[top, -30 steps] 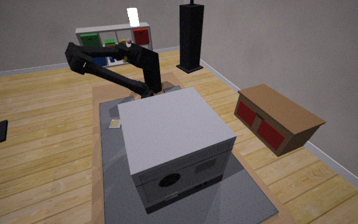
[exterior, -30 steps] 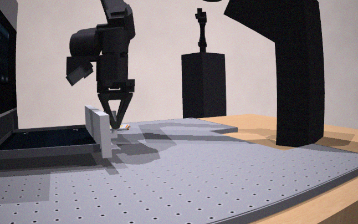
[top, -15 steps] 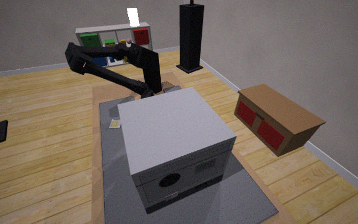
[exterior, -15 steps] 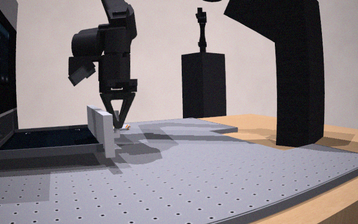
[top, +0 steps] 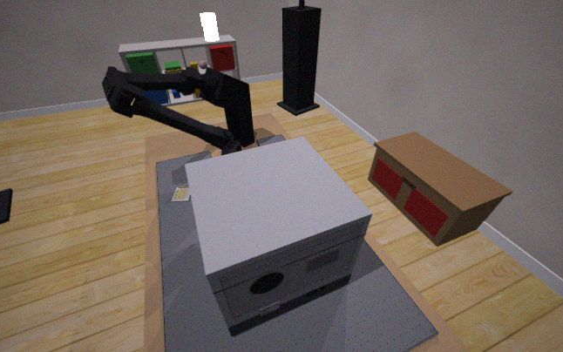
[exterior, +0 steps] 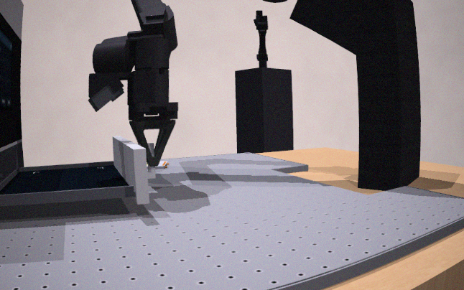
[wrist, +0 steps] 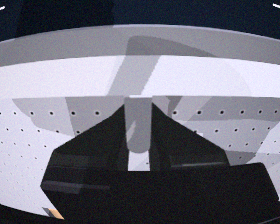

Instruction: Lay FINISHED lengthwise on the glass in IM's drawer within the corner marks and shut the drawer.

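Now: the finished cassette 26 cm to the right of my hand, 12 cm behind it and 5 cm below it. From my hand the other things lie so: drawer: 15 cm ahead, 4 cm to the right.
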